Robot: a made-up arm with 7 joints.
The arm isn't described. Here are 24 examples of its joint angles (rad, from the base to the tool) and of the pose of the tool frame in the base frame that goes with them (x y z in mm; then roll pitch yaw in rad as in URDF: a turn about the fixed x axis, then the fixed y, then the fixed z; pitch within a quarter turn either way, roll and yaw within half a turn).
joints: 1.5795 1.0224 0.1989 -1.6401 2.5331 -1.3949 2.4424
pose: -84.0 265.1 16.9 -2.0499 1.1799 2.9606
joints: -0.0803 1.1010 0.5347 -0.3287 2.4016 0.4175 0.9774
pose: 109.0 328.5 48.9 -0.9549 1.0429 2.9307
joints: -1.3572 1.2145 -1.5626 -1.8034 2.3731 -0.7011 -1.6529
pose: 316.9 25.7 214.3 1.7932 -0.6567 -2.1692
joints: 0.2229 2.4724 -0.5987 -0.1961 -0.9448 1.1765 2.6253
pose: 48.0 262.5 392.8 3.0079 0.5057 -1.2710
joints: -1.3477 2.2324 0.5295 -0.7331 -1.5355 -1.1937 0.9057
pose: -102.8 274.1 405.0 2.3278 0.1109 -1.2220
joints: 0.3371 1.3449 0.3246 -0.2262 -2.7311 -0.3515 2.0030
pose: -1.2 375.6 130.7 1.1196 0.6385 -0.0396
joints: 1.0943 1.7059 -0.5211 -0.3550 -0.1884 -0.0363 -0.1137
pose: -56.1 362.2 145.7 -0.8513 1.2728 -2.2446
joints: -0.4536 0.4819 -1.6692 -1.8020 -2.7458 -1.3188 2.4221
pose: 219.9 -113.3 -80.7 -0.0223 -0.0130 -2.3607
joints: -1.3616 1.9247 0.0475 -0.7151 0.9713 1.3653 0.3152
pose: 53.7 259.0 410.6 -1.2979 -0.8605 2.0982
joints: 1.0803 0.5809 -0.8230 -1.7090 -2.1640 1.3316 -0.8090
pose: -142.0 18.4 -164.5 -0.4898 1.2959 3.0265
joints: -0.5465 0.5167 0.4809 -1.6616 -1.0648 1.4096 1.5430
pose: 319.7 147.2 89.5 -1.5490 -0.7154 -3.0883
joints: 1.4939 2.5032 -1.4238 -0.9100 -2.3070 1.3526 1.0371
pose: 89.7 354.9 205.9 -0.1628 -0.6455 3.0412
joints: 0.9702 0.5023 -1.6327 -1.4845 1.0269 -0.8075 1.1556
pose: -203.3 -92.0 -52.8 -0.3631 0.8001 1.7516
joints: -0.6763 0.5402 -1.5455 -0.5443 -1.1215 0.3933 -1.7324
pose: 259.8 108.0 -115.3 -1.0038 0.1042 1.7213
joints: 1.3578 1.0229 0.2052 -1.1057 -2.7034 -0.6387 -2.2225
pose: -178.3 319.4 81.0 1.0628 -0.3105 0.9181
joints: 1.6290 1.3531 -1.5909 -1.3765 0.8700 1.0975 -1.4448
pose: -319.3 86.4 150.9 -2.5557 -0.2173 -1.3562
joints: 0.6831 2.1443 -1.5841 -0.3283 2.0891 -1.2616 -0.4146
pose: 55.7 350.5 230.0 1.4657 0.6504 -1.2672
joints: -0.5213 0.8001 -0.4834 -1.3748 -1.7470 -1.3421 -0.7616
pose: 326.2 128.3 34.0 0.2449 0.4015 2.1921
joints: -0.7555 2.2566 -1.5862 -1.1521 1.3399 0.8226 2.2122
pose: 133.7 295.8 205.2 -0.9033 -0.6434 3.0715
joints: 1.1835 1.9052 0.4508 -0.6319 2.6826 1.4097 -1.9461
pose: 124.7 382.2 222.3 0.1679 -0.3380 -0.7450
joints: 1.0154 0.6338 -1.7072 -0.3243 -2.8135 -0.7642 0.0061
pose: -255.8 137.5 -52.8 1.6162 -0.8071 0.7398
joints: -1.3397 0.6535 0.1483 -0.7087 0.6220 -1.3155 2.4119
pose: 383.3 46.6 277.6 2.7290 -0.0544 0.7049
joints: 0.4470 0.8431 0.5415 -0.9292 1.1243 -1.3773 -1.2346
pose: 43.2 280.3 -29.5 2.6803 -0.2325 -0.8787
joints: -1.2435 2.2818 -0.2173 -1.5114 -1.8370 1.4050 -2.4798
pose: 55.6 217.7 501.2 1.9711 0.3255 2.5439
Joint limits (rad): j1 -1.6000..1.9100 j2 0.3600..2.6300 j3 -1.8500..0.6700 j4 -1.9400..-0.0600 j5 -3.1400..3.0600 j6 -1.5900..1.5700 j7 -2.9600..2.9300
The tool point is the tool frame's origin. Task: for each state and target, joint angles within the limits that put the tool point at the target. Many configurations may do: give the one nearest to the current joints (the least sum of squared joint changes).
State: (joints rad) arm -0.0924 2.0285 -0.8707 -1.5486 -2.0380 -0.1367 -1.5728
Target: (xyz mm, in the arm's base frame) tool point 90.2 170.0 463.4
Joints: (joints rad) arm -0.7338 2.6300 -0.2826 -1.5694 -2.1599 -0.3700 -1.5230
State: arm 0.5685 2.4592 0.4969 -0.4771 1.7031 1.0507 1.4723
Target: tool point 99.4 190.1 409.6
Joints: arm 0.0179 2.4414 0.5269 -0.2989 1.7840 1.0876 1.3757
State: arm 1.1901 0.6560 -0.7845 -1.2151 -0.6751 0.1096 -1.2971
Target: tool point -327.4 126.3 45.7
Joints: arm 1.4585 0.9107 -0.7672 -0.8862 -0.9002 0.3618 -1.4063
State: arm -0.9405 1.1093 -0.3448 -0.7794 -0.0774 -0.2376 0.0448
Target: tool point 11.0 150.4 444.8
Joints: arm -1.6000 1.9170 0.1622 -1.5874 0.0034 -0.1718 -0.0889
